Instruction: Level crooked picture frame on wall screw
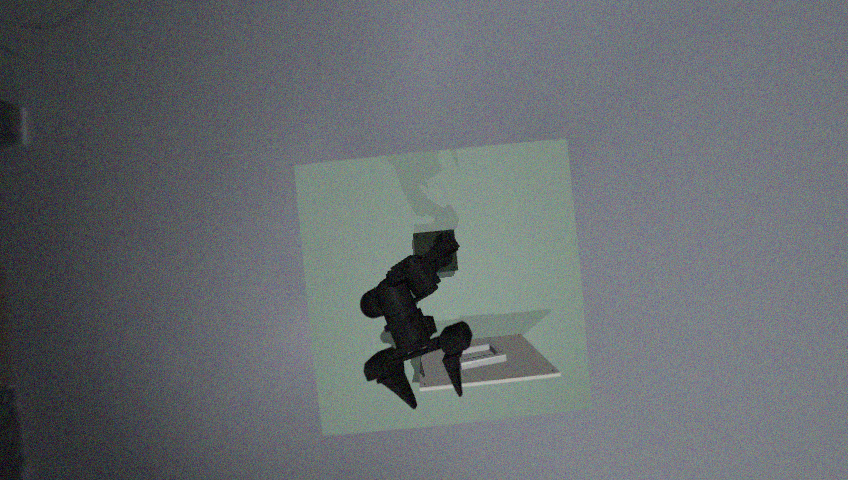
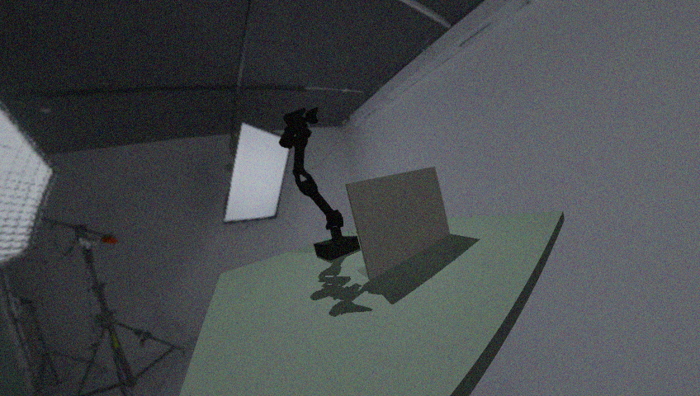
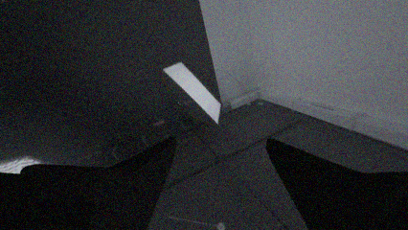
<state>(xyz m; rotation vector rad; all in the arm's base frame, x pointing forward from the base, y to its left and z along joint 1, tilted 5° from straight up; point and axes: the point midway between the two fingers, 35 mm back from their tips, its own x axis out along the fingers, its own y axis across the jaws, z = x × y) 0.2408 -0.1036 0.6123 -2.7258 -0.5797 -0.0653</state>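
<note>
My gripper tip is now 540 mm above the wall board, 210 mm short of it and 200 mm to the right of it.
</note>
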